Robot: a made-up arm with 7 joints. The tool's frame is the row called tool. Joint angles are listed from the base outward.
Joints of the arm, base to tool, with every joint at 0 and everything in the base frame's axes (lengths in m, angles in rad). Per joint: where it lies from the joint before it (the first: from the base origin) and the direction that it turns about. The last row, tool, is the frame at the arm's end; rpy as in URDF.
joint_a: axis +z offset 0 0 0.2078
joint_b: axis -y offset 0 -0.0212 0.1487
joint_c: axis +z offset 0 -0.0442 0.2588
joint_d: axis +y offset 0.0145 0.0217 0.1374
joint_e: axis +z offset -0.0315 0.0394 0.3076
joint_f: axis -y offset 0 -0.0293 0.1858
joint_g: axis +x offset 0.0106 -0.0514 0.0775
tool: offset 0 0 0 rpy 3.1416 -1.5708 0
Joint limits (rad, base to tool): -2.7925..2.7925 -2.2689..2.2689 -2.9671..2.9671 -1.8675..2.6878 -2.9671..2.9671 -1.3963..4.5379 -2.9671..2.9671
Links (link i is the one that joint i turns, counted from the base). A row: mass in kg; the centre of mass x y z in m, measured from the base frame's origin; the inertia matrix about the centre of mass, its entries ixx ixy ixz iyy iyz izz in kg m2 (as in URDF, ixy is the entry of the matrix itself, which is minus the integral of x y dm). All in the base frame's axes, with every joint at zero. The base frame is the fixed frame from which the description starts. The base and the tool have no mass.
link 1: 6.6; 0.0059 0.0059 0.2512; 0.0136 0 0 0.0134 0.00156 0.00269
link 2: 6.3; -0.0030 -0.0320 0.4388; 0.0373 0 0 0.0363 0.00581 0.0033
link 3: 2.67; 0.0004 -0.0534 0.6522; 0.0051 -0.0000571 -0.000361 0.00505 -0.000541 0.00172
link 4: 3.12; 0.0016 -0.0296 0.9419; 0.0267 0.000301 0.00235 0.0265 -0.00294 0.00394
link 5: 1.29; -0.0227 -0.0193 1.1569; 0.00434 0 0 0.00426 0.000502 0.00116
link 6: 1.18; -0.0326 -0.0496 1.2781; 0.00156 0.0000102 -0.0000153 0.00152 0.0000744 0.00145
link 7: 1.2; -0.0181 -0.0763 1.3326; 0.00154 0 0 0.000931 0 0.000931
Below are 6 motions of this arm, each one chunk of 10 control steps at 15 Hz.
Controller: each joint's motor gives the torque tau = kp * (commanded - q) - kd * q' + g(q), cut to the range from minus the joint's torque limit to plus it. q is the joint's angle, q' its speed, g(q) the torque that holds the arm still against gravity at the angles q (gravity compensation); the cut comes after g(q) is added. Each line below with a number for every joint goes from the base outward.
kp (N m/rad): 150 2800 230 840 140 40 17
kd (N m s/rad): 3.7 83 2.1 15 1.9 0.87 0.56
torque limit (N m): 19 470 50 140 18 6.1 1.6
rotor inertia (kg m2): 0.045 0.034 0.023 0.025 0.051 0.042 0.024
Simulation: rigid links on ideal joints. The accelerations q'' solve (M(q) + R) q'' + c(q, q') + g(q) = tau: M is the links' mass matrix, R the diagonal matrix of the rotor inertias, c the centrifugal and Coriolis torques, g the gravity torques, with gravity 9.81 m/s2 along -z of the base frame. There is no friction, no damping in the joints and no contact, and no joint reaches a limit. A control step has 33 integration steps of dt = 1/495 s. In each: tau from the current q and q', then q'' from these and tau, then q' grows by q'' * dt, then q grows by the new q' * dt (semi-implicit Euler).
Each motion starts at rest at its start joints. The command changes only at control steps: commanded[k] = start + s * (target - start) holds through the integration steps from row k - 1 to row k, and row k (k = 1, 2, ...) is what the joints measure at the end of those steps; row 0 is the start. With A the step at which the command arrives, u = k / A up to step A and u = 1 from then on. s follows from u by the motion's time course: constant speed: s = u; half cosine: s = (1 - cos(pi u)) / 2; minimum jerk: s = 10 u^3 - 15 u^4 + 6 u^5; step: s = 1 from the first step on.
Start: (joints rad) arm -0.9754 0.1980 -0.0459 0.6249 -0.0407 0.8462 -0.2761
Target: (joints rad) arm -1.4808 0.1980 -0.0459 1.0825 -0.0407 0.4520 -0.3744
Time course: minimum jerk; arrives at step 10
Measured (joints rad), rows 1 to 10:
1: -0.9806 0.1983 -0.0451 0.6286 -0.0411 0.8441 -0.2766
2: -1.0094 0.1994 -0.0418 0.6507 -0.0427 0.8291 -0.2802
3: -1.0656 0.1996 -0.0390 0.7010 -0.0428 0.7871 -0.2901
4: -1.1417 0.1976 -0.0365 0.7775 -0.0409 0.7169 -0.3063
5: -1.2281 0.1946 -0.0345 0.8678 -0.0381 0.6324 -0.3259
6: -1.3161 0.1926 -0.0359 0.9553 -0.0358 0.5517 -0.3451
7: -1.3964 0.1921 -0.0434 1.0256 -0.0348 0.4889 -0.3607
8: -1.4589 0.1930 -0.0560 1.0698 -0.0348 0.4510 -0.3706
9: -1.4954 0.1948 -0.0677 1.0864 -0.0358 0.4391 -0.3744
10: -1.5052 0.1971 -0.0693 1.0840 -0.0382 0.4470 -0.3739

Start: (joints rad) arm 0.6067 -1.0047 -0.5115 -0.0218 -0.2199 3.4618 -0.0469
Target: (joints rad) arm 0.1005 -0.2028 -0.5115 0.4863 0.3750 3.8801 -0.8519
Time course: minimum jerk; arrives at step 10
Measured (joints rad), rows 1 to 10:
1: 0.6076 -0.9993 -0.5110 -0.0166 -0.2119 3.4669 -0.0525
2: 0.6103 -0.9658 -0.5078 0.0108 -0.1701 3.4959 -0.0876
3: 0.6050 -0.8864 -0.5010 0.0609 -0.0962 3.5530 -0.1717
4: 0.5777 -0.7629 -0.4928 0.1299 0.0014 3.6209 -0.2995
5: 0.5109 -0.6144 -0.4871 0.2142 0.1110 3.6925 -0.4514
6: 0.3783 -0.4670 -0.4861 0.3066 0.2197 3.7684 -0.6042
7: 0.1704 -0.3441 -0.5165 0.3988 0.3075 3.8433 -0.7326
8: -0.0650 -0.2590 -0.5461 0.4656 0.3532 3.8923 -0.8170
9: -0.2875 -0.2122 -0.5502 0.4876 0.3696 3.8941 -0.8555
10: -0.4561 -0.1974 -0.5537 0.4863 0.3633 3.8742 -0.8604

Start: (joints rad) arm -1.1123 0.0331 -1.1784 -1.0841 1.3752 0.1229 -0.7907
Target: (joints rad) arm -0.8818 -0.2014 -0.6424 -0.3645 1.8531 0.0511 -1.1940
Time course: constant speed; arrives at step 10
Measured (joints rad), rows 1 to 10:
1: -1.1091 0.0131 -1.1271 -1.0150 1.4352 0.1140 -0.8232
2: -1.0651 -0.0147 -1.0621 -0.9108 1.4851 0.0981 -0.8704
3: -1.0219 -0.0368 -0.9914 -0.8445 1.5285 0.1047 -0.9121
4: -0.9897 -0.0561 -0.9289 -0.7853 1.5730 0.1072 -0.9513
5: -0.9671 -0.0794 -0.8743 -0.7093 1.6209 0.0970 -0.9908
6: -0.9582 -0.1056 -0.8326 -0.6329 1.6704 0.0875 -1.0314
7: -0.9519 -0.1319 -0.7925 -0.5612 1.7213 0.0713 -1.0728
8: -0.9307 -0.1560 -0.7338 -0.4884 1.7678 0.0607 -1.1137
9: -0.9034 -0.1772 -0.6729 -0.4197 1.8124 0.0662 -1.1533
10: -0.8806 -0.1995 -0.6243 -0.3520 1.8612 0.0603 -1.1928

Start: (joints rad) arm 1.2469 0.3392 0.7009 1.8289 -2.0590 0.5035 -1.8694
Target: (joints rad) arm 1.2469 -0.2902 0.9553 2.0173 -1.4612 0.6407 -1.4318
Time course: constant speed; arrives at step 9
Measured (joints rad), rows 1 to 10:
1: 1.2653 0.2744 0.7320 1.8446 -1.9644 0.5111 -1.8369
2: 1.2624 0.2022 0.7714 1.8837 -1.9186 0.5355 -1.7730
3: 1.2643 0.1318 0.7923 1.9067 -1.8495 0.5583 -1.7157
4: 1.2608 0.0629 0.8089 1.9178 -1.7774 0.5662 -1.6722
5: 1.2521 -0.0070 0.8283 1.9395 -1.7110 0.5768 -1.6277
6: 1.2453 -0.0774 0.8498 1.9637 -1.6453 0.5929 -1.5770
7: 1.2420 -0.1469 0.8765 1.9828 -1.5778 0.6081 -1.5272
8: 1.2432 -0.2161 0.9084 2.0021 -1.5115 0.6247 -1.4796
9: 1.2488 -0.2856 0.9427 2.0236 -1.4463 0.6420 -1.4312
10: 1.2566 -0.2929 0.9459 2.0292 -1.4682 0.6297 -1.4165

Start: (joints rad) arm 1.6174 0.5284 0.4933 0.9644 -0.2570 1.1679 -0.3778
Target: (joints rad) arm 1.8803 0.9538 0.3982 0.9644 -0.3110 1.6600 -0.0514
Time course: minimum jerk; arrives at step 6
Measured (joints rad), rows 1 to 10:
1: 1.6155 0.5402 0.4827 0.9677 -0.2556 1.1787 -0.3700
2: 1.6215 0.6021 0.4403 0.9777 -0.2541 1.2440 -0.3255
3: 1.6812 0.7207 0.4183 0.9705 -0.2730 1.3921 -0.2314
4: 1.7829 0.8596 0.4638 0.9416 -0.3139 1.5677 -0.1195
5: 1.8758 0.9583 0.5045 0.9191 -0.3424 1.6806 -0.0434
6: 1.9412 0.9793 0.4606 0.9256 -0.3349 1.6919 -0.0282
7: 1.9652 0.9578 0.3498 0.9594 -0.3035 1.6573 -0.0433
8: 1.9734 0.9402 0.3149 0.9845 -0.2867 1.6447 -0.0559
9: 1.9578 0.9453 0.3616 0.9714 -0.3006 1.6581 -0.0549
10: 1.9121 0.9587 0.4190 0.9523 -0.3188 1.6657 -0.0477

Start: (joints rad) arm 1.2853 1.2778 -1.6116 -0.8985 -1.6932 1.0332 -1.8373
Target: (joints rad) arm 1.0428 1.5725 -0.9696 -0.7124 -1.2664 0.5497 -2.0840
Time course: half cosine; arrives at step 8
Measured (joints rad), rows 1 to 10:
1: 1.2802 1.2855 -1.6063 -0.8892 -1.6780 1.0223 -1.8443
2: 1.2660 1.3111 -1.5600 -0.8639 -1.6338 0.9786 -1.8674
3: 1.2412 1.3573 -1.4336 -0.8275 -1.5619 0.8925 -1.9062
4: 1.2016 1.4196 -1.2447 -0.7902 -1.4676 0.7728 -1.9547
5: 1.1503 1.4857 -1.0601 -0.7638 -1.3701 0.6503 -2.0071
6: 1.0979 1.5402 -0.9448 -0.7455 -1.2970 0.5657 -2.0545
7: 1.0537 1.5717 -0.9152 -0.7282 -1.2610 0.5309 -2.0847
8: 1.0219 1.5785 -0.9435 -0.7184 -1.2591 0.5324 -2.0918
9: 0.9996 1.5725 -0.9867 -0.7143 -1.2700 0.5529 -2.0858
10: 0.9842 1.5678 -1.0061 -0.7118 -1.2745 0.5666 -2.0811

